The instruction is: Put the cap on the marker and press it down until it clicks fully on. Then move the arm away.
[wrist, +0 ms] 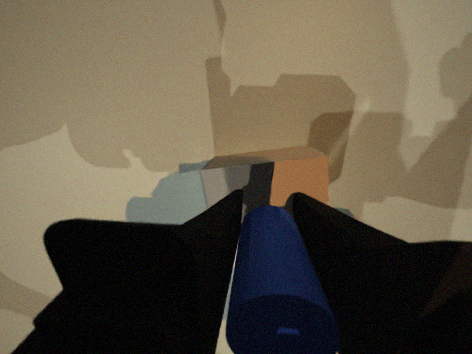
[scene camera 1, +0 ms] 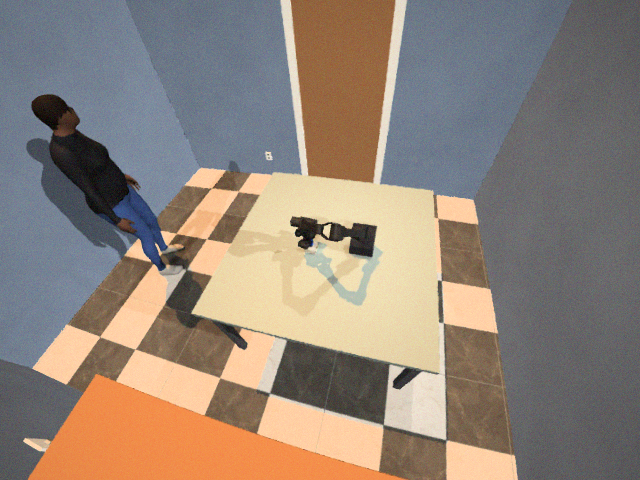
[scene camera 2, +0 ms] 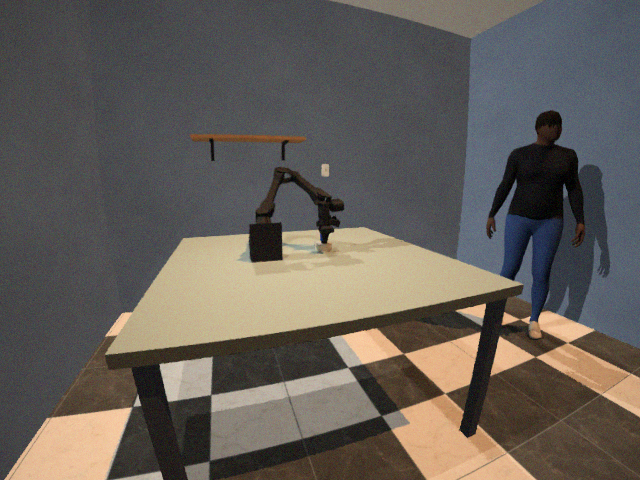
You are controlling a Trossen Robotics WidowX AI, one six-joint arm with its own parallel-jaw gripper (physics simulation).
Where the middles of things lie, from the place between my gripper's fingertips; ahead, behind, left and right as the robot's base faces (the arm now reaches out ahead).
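I see the blue cap [wrist: 276, 294] 4 cm above my hand and 1 cm behind it. The pale block [wrist: 271, 177], for its part, is 2 cm below my hand and 1 cm behind it.
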